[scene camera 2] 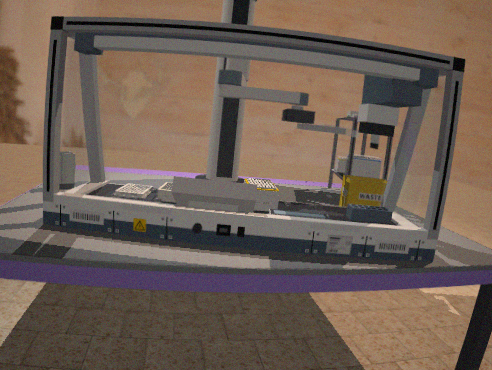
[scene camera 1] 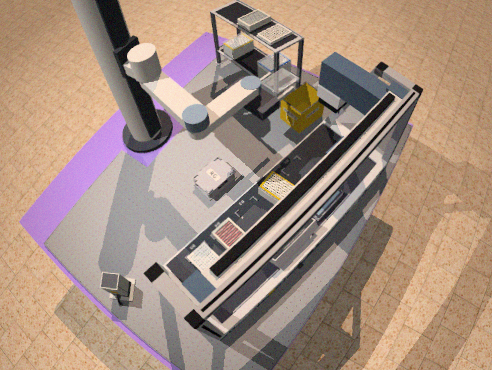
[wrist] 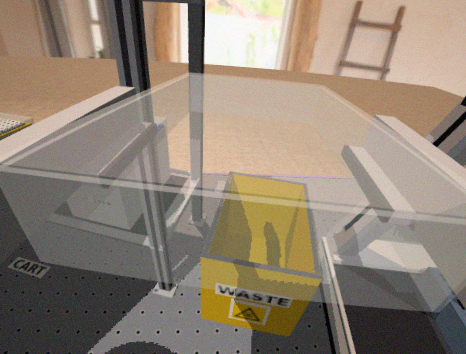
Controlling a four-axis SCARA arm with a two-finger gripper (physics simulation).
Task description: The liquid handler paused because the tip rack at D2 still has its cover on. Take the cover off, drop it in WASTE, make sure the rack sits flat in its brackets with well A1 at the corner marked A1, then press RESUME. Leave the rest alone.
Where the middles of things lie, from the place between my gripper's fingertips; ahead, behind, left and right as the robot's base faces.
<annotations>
Right now the yellow WASTE bin [scene camera 1: 301, 108] is 50 mm ahead of my hand, 110 mm to the left of it and 220 mm below it. From my hand the other things lie so: grey block [scene camera 1: 203, 180] (70 mm behind, 380 mm to the right, 250 mm below).
</annotations>
